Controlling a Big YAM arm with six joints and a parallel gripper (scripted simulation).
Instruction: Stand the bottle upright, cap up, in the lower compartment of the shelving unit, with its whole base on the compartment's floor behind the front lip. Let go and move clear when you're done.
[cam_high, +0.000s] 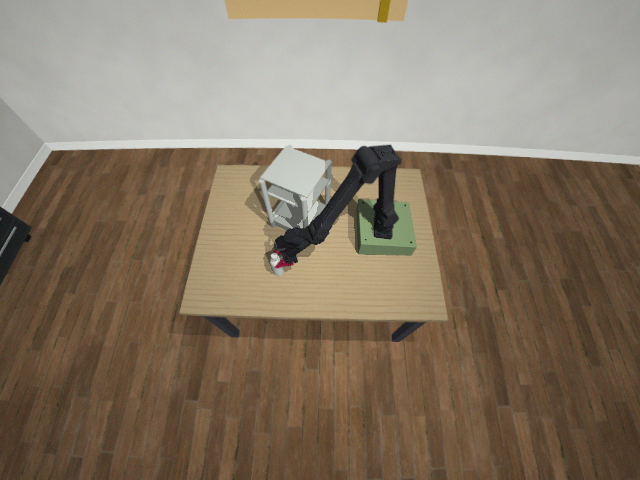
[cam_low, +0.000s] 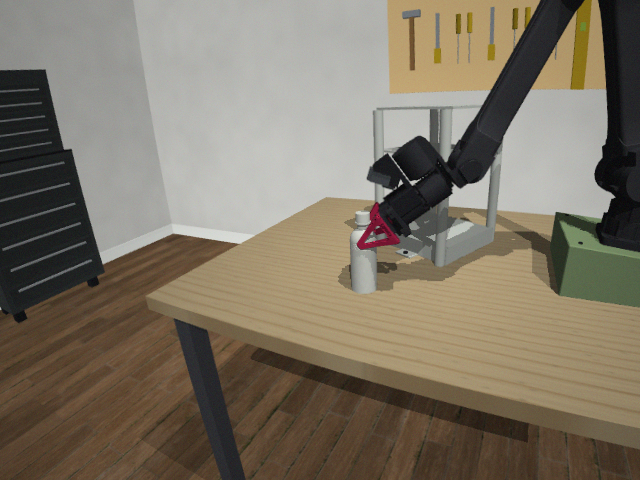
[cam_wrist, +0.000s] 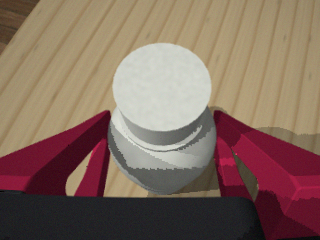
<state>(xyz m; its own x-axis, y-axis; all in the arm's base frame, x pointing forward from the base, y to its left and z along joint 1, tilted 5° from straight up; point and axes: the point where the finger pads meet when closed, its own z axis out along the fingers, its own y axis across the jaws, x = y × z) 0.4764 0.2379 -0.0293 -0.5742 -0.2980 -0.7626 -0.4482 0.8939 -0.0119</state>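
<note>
The white bottle lies right at my hand. From my hand the other things lie so: shelving unit (6 cm behind, 32 cm to the right, 7 cm above).
</note>
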